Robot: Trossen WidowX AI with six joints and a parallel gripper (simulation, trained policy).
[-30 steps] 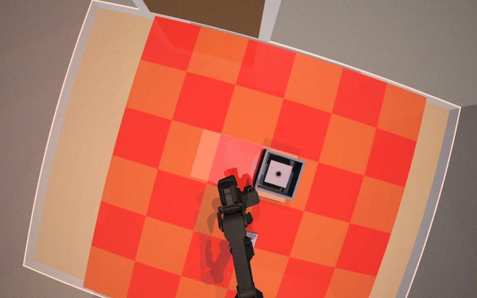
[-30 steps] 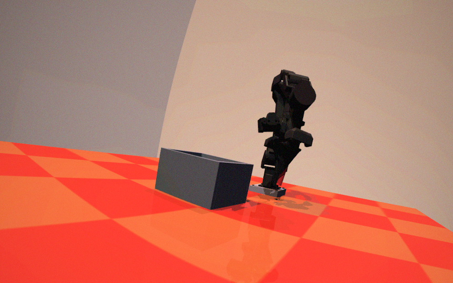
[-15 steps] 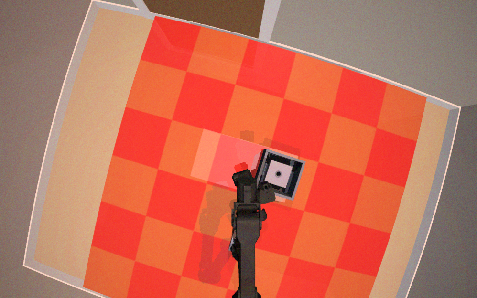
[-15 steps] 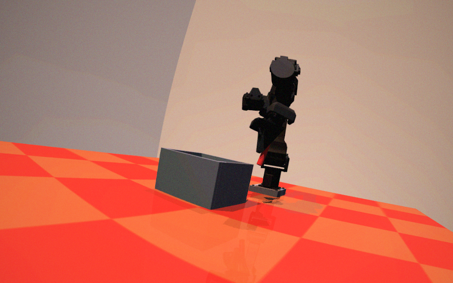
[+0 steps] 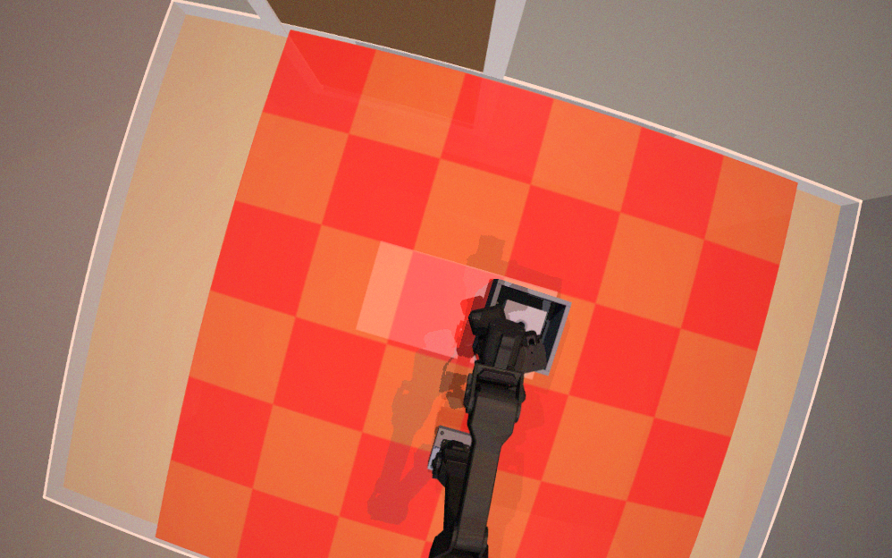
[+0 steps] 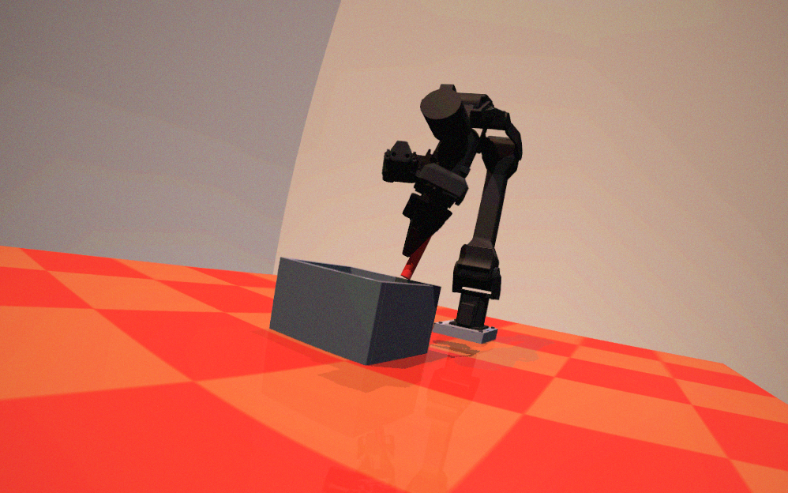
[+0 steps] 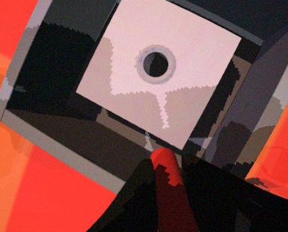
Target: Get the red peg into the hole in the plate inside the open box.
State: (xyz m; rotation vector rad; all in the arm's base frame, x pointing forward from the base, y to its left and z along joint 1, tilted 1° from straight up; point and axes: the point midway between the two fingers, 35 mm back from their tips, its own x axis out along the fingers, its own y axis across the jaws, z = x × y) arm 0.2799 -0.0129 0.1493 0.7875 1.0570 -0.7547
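Now: gripper tip 10 mm past the red peg, 10 mm to the right of it and 10 mm below it. The rest, counted from my gripper tip: dark grey box (30 mm ahead, 40 mm to the right, 110 mm below).
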